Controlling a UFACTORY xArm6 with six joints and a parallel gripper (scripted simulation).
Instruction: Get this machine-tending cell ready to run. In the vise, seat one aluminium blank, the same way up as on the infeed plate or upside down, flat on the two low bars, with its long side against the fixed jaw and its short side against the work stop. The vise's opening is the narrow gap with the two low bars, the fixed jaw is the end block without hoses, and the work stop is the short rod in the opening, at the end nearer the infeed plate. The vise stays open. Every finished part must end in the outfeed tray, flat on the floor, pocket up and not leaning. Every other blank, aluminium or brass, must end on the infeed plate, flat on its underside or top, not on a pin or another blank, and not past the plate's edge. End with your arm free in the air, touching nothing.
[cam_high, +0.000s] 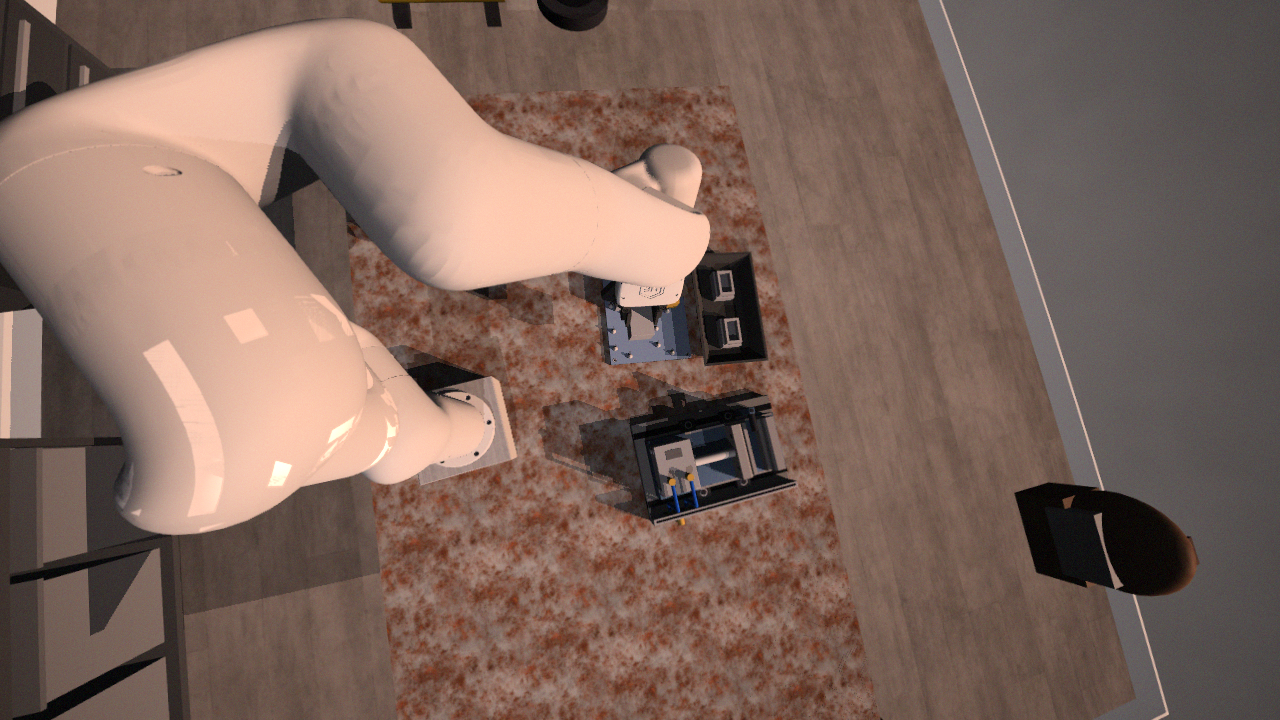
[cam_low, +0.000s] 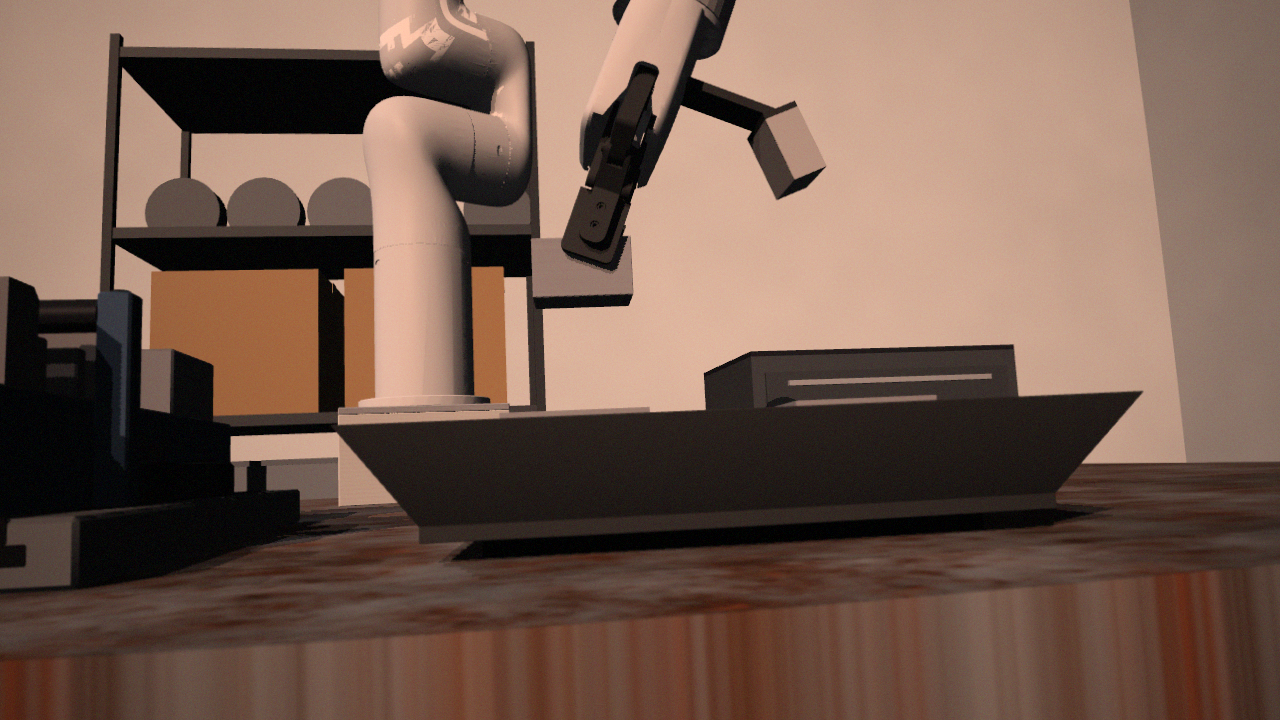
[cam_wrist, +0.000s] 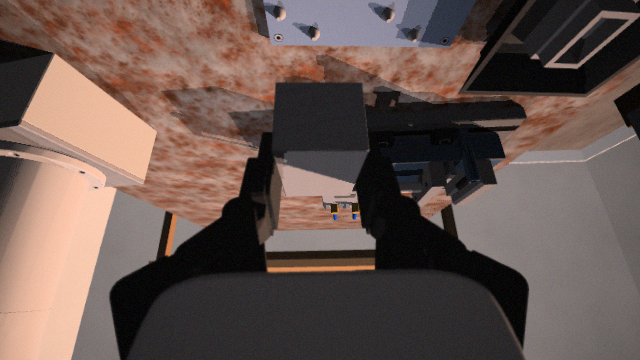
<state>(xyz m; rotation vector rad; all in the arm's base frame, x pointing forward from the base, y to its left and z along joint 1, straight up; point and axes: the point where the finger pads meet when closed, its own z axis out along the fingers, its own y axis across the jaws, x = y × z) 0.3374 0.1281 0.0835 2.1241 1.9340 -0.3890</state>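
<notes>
Right now my hand is 90 mm short of the brass blank, 70 mm to the right of it and 140 mm above it. From my hand the other things lie so: vise piston rod: 100 mm ahead, 270 mm to the right, 90 mm below; vise body: 120 mm ahead, 270 mm to the right, 130 mm below.
</notes>
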